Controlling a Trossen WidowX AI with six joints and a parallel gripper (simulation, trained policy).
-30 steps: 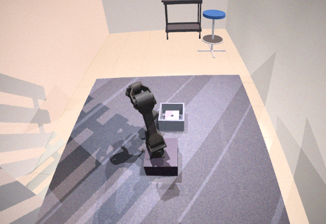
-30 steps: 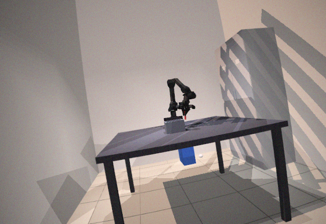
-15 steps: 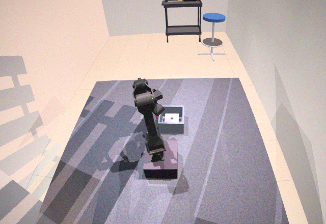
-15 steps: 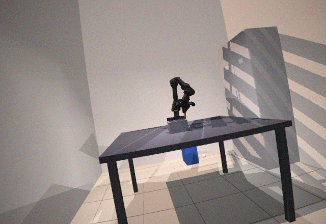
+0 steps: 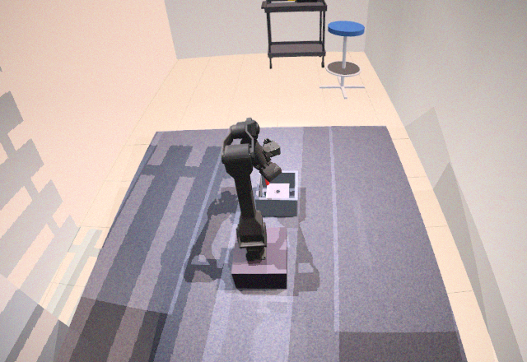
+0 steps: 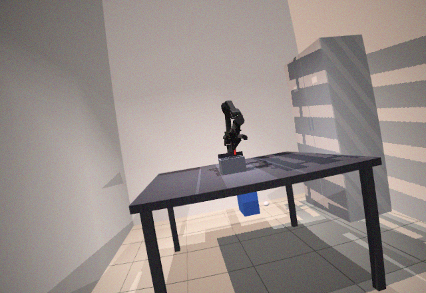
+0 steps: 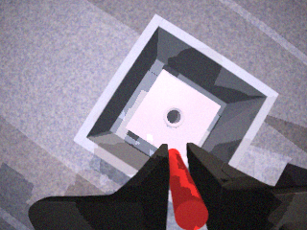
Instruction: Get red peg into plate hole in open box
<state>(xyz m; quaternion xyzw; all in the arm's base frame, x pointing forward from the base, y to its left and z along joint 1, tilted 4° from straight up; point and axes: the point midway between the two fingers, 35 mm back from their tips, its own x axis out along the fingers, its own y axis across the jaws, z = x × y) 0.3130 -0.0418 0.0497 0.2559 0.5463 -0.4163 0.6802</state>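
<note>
Now: the red peg 10 mm behind my gripper tip and 10 mm to the left of it. The rest, counted from my gripper tip: plate 30 mm to the right, 100 mm below; grey box 30 mm to the right, 120 mm below.
</note>
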